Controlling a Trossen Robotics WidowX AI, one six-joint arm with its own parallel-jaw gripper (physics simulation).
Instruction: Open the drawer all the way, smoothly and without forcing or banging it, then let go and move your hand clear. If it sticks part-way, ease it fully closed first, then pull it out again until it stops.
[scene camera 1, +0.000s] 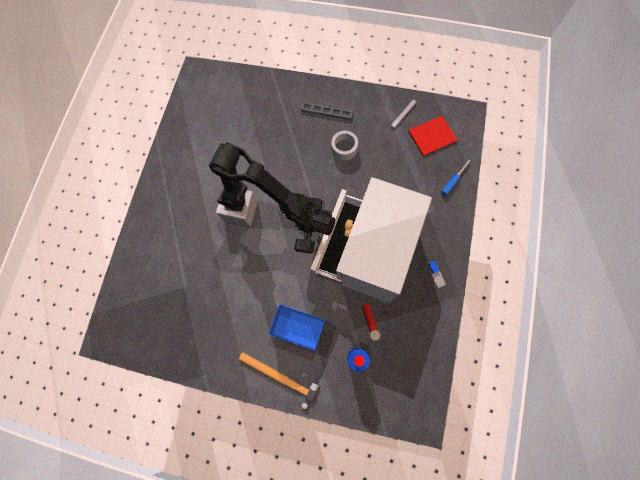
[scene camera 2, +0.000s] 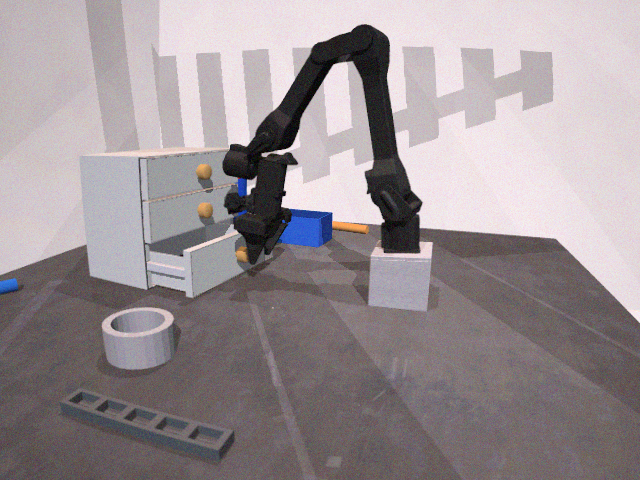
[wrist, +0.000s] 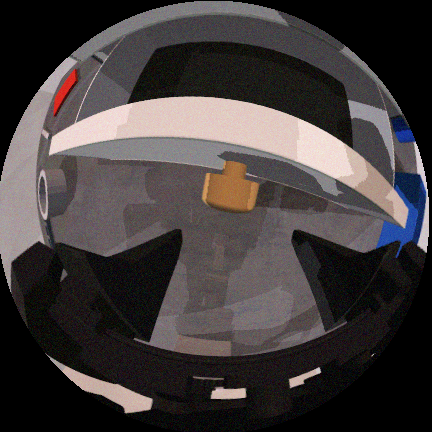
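Pixels of known places: gripper, fingertip midpoint: (scene camera 1: 313, 231) (scene camera 2: 259, 259) (wrist: 239, 235); arm's base, origin of the base link: (scene camera 1: 234, 202) (scene camera 2: 401, 248).
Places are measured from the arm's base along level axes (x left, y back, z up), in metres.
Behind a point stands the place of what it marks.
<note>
A white cabinet (scene camera 1: 387, 235) @(z 0.161, x -0.113, y -0.524 m) (scene camera 2: 113, 222) @(z 0.030, x 0.042, y -0.558 m) has three drawers. Its bottom drawer (scene camera 1: 321, 251) @(z -0.006, x -0.143, y -0.324 m) (scene camera 2: 211, 266) @(z -0.050, x 0.028, y -0.355 m) (wrist: 210, 117) stands part-way out, with its dark inside showing; the upper two are shut. The drawer's orange knob (scene camera 2: 241, 254) @(z -0.043, x -0.040, y -0.316 m) (wrist: 230, 191) @(z -0.031, x -0.056, y -0.317 m) sticks out from the front panel; in scene camera 1 the hand hides it. My gripper (scene camera 2: 259, 258) @(z -0.057, x -0.061, y -0.284 m) (wrist: 239, 235) @(z -0.057, x -0.061, y -0.284 m) is open and empty, pointing down just in front of the drawer front, close to the knob. In the wrist view the knob lies ahead of the gap between the fingertips, nearer the drawer. Whether a finger touches it cannot be told.
Orange upper knobs (scene camera 2: 204, 171) @(z 0.121, x -0.064, y -0.402 m) (scene camera 2: 205, 209) @(z 0.042, x -0.065, y -0.402 m) stick out above the open drawer. A blue bin (scene camera 1: 297, 328) @(z -0.095, x -0.403, y -0.267 m) (scene camera 2: 310, 227) @(z -0.046, x -0.337, y -0.227 m) and a hammer (scene camera 1: 273, 373) @(z -0.073, x -0.559, y -0.208 m) lie on one side. A grey ring (scene camera 2: 139, 351) @(z -0.071, x 0.339, y -0.335 m) (wrist: 56, 195) @(z -0.072, x 0.246, y -0.347 m) and a slotted bar (scene camera 2: 144, 426) @(z -0.083, x 0.466, y -0.259 m) are on the other.
</note>
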